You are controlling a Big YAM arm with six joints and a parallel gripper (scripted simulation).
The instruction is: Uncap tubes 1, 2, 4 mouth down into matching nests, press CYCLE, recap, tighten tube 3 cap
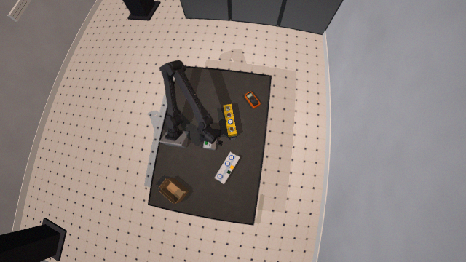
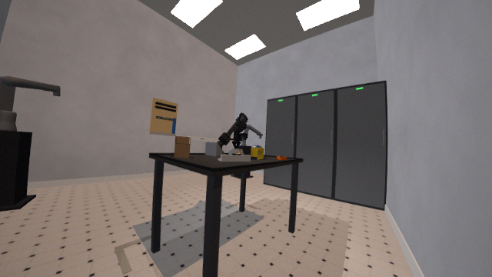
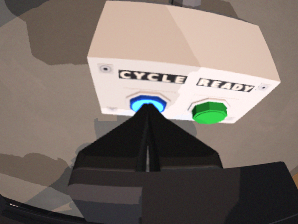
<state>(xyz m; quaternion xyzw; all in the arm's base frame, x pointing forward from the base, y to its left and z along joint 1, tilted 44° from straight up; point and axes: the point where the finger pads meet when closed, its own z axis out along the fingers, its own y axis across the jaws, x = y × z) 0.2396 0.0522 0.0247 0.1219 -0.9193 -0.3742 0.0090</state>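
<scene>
My gripper is now 1 cm above the blue key. Round my hand: green key (4 cm to the right, 1 cm below, 1 cm ahead); grey key housing (2 cm to the right, 2 cm below, 2 cm ahead); cardboard box (43 cm to the right, 12 cm behind, 1 cm below).
</scene>
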